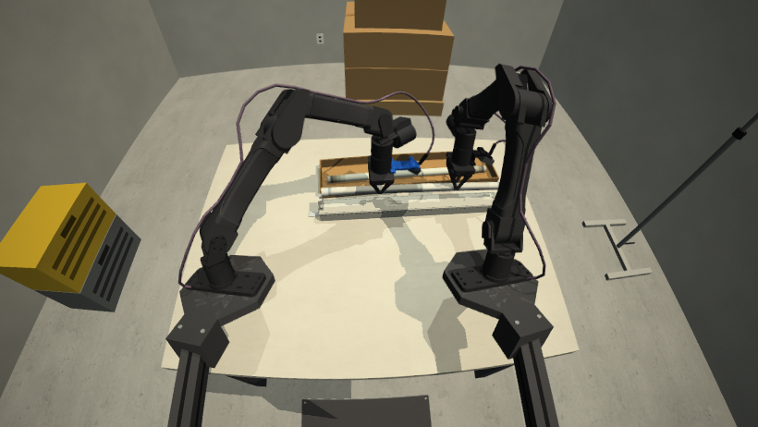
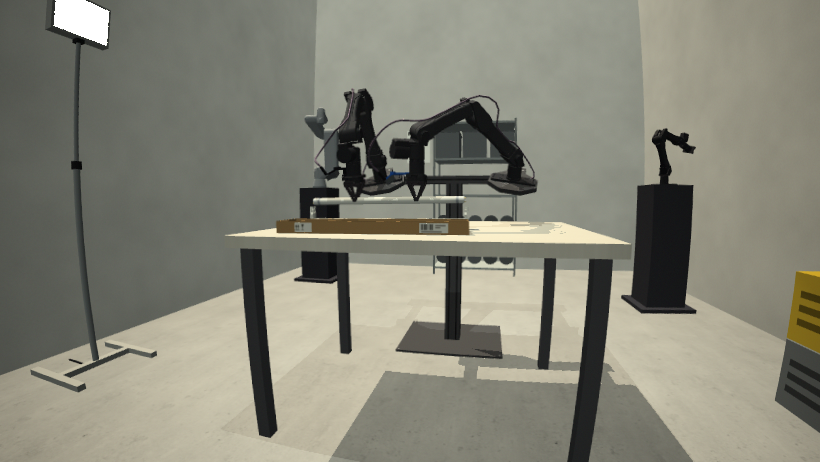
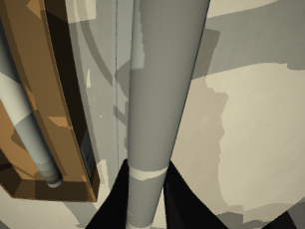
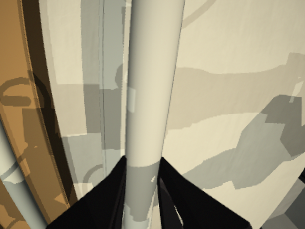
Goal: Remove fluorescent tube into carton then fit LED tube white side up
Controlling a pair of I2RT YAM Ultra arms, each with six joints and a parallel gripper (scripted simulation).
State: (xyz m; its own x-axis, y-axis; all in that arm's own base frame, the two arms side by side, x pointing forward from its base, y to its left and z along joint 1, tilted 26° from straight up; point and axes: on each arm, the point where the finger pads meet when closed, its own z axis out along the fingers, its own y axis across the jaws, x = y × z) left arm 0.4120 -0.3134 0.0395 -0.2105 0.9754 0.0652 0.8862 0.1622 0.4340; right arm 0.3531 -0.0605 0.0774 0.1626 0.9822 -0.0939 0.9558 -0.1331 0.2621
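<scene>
The LED tube is 120 mm to the right of my left hand. From my left hand the other things lie so: old fluorescent tube: 150 mm ahead, 120 mm to the right, 90 mm below; then white light fixture: 120 mm to the right, 60 mm below; then brown carton: 160 mm ahead, 120 mm to the right, 90 mm below.
The LED tube is 120 mm to the left of my right hand, 10 mm below it and 10 mm behind it. Round my right hand: old fluorescent tube 140 mm ahead, 120 mm to the left, 100 mm below; then white light fixture 120 mm to the left, 60 mm below, 10 mm behind; then brown carton 150 mm ahead, 120 mm to the left, 90 mm below.
</scene>
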